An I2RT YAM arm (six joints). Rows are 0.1 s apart.
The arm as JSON. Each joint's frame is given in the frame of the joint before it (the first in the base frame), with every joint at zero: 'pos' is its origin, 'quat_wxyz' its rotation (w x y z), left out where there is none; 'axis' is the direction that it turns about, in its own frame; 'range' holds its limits. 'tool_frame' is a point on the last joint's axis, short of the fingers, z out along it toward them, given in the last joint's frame.
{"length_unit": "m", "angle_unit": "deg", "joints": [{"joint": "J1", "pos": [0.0, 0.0, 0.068], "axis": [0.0, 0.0, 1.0], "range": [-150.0, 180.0]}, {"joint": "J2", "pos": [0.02, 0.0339, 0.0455], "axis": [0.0, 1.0, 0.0], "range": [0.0, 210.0]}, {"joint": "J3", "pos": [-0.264, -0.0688, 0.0], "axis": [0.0, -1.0, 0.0], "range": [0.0, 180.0]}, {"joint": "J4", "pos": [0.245, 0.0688, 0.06], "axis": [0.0, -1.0, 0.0], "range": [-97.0, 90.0]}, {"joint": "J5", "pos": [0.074, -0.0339, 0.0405], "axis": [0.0, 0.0, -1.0], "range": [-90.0, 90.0]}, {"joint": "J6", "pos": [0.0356, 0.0, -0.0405], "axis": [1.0, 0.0, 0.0], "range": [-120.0, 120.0]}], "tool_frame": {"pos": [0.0, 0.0, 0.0], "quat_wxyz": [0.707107, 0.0, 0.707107, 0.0]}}
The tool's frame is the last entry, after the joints.
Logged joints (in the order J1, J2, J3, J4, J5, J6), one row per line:
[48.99 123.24 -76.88 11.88 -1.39 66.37]
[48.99 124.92 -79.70 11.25 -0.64 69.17]
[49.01 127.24 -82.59 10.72 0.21 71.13]
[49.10 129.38 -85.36 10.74 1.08 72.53]
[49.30 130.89 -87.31 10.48 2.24 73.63]
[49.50 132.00 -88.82 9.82 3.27 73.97]
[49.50 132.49 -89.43 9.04 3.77 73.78]
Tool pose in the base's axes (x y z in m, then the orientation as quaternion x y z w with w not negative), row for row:
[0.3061 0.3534 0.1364 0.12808 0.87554 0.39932 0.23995]
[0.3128 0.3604 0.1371 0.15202 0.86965 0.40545 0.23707]
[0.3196 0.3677 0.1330 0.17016 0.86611 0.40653 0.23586]
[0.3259 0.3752 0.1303 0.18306 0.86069 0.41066 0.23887]
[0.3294 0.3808 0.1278 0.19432 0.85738 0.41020 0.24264]
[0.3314 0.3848 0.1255 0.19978 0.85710 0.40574 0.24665]
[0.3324 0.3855 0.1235 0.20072 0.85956 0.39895 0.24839]
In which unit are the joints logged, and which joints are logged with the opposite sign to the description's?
The joints are logged in degrees. Opposite sign: J3.
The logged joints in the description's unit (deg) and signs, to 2 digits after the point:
[48.99 123.24 76.88 11.88 -1.39 66.37]
[48.99 124.92 79.70 11.25 -0.64 69.17]
[49.01 127.24 82.59 10.72 0.21 71.13]
[49.10 129.38 85.36 10.74 1.08 72.53]
[49.30 130.89 87.31 10.48 2.24 73.63]
[49.50 132.00 88.82 9.82 3.27 73.97]
[49.50 132.49 89.43 9.04 3.77 73.78]

